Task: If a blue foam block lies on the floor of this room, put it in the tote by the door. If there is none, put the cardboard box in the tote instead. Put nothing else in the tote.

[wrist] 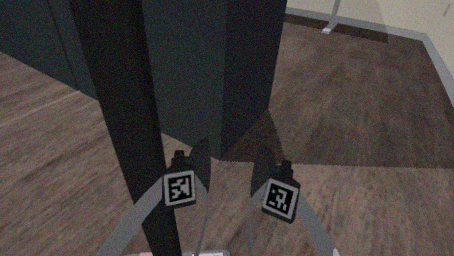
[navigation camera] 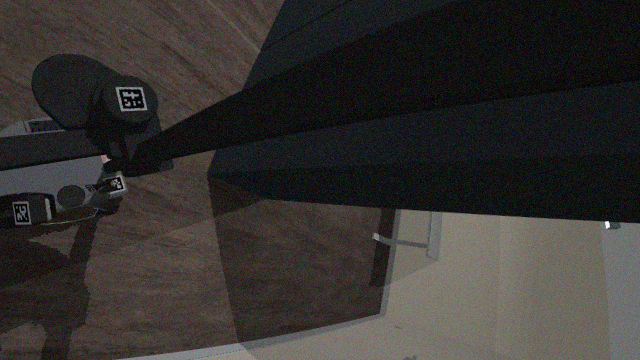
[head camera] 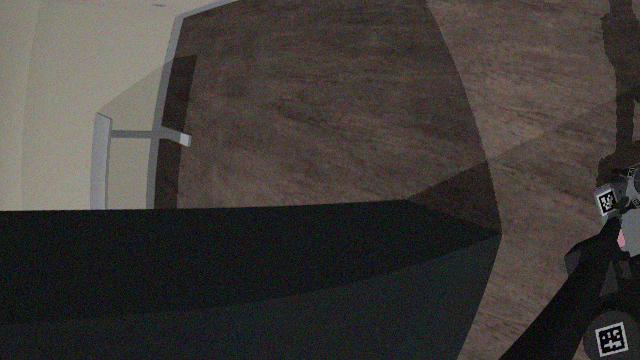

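Seen in the pictures: gripper, fingertip midpoint: (wrist: 232,159) (navigation camera: 116,197) (head camera: 611,193); robot's base at its link origin: (navigation camera: 71,193).
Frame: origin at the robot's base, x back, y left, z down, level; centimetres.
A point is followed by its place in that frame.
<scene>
My gripper (wrist: 232,159) {x -1.9, y 9.1, z -49.1 cm} is open, with a wide gap between its two dark fingertips and wood floor showing between and beyond them in the wrist view. It is held in close to the robot's base and mast. No blue foam block, cardboard box, tote or door shows in these views.
A large dark cabinet-like block (head camera: 200,260) {x -14.9, y 69.5, z -96.7 cm} (navigation camera: 450,185) {x -14.6, y 69.2, z -116.0 cm} (wrist: 185,65) {x 5.9, y 65.1, z -33.9 cm} stands close beside the mast, its corner just beyond the fingertips in the wrist view. A grey metal stand (head camera: 101,160) {x -129.0, y 269.2, z -72.1 cm} (navigation camera: 434,235) {x -136.2, y 272.0, z -72.0 cm} with a foot stands by the beige wall (head camera: 55,100) {x -195.9, y 293.3, z -114.1 cm} (navigation camera: 460,310) {x -234.6, y 264.5, z -104.2 cm} beyond it.
</scene>
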